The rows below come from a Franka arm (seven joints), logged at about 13 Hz.
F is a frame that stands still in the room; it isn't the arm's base.
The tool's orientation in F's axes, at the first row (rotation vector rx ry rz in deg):
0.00 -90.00 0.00
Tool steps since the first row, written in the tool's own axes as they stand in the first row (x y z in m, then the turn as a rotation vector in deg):
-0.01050 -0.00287 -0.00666 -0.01 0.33 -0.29
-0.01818 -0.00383 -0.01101 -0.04 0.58 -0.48
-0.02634 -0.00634 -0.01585 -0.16 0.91 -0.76
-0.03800 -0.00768 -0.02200 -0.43 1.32 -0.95
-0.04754 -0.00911 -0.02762 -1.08 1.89 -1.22
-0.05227 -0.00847 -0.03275 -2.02 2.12 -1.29
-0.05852 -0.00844 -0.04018 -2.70 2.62 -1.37
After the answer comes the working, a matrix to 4 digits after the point.
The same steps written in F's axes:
0.00666 -0.00287 -0.01050 0.29 0.33 -0.01
0.01101 -0.00383 -0.01818 0.48 0.58 -0.04
0.01585 -0.00634 -0.02634 0.76 0.91 -0.16
0.02200 -0.00768 -0.03800 0.95 1.32 -0.43
0.02762 -0.00911 -0.04754 1.22 1.89 -1.08
0.03275 -0.00847 -0.05227 1.29 2.12 -2.02
0.04018 -0.00844 -0.05852 1.37 2.62 -2.70

The tool's axes in the first row as the columns of a matrix, in F's axes (rounded; the answer above uses it unrounded):
0.0000 0.0000 -1.0000
0.0000 1.0000 0.0000
1.0000 0.0000 0.0000

